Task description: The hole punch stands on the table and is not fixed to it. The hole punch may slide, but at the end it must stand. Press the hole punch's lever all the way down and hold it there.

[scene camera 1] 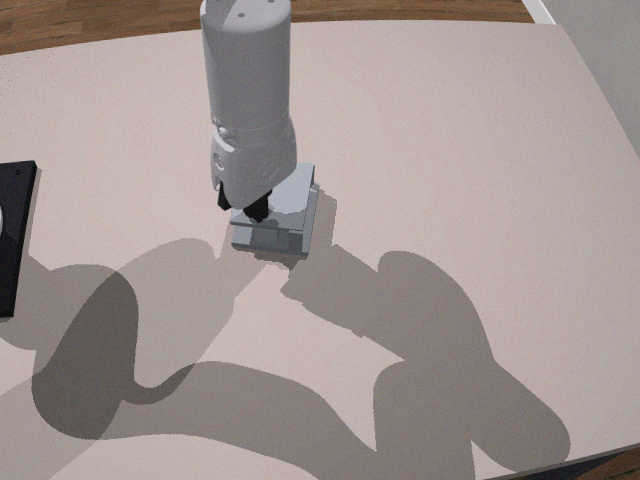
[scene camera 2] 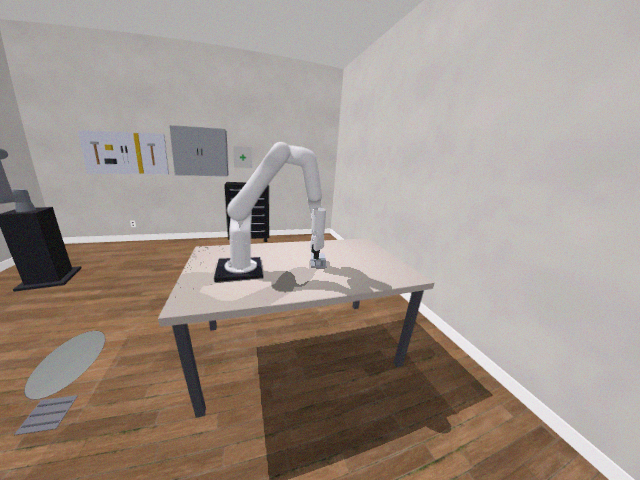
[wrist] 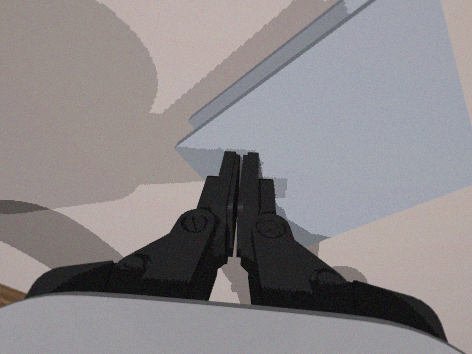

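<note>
The blue-grey hole punch [scene camera 1: 305,242] [scene camera 2: 318,265] stands upright on the table. Its wide flat lever [scene camera 1: 292,198] [wrist: 350,125] is on top, and a gap shows between the lever and the base at the front edge in scene camera 1. My gripper [scene camera 1: 258,219] [scene camera 2: 316,257] [wrist: 241,176] is shut with nothing between the fingers. Its fingertips are at the top of the lever near the front edge and look to be touching it. The gripper's body hides the lever's back left part in scene camera 1.
The pale table [scene camera 1: 439,155] [scene camera 2: 289,304] carries the arm's black base plate [scene camera 1: 18,206] [scene camera 2: 222,271] to the left of the hole punch. A wall [scene camera 2: 491,155] rises beyond the table's right side. Arm shadows lie across the table in front of the punch.
</note>
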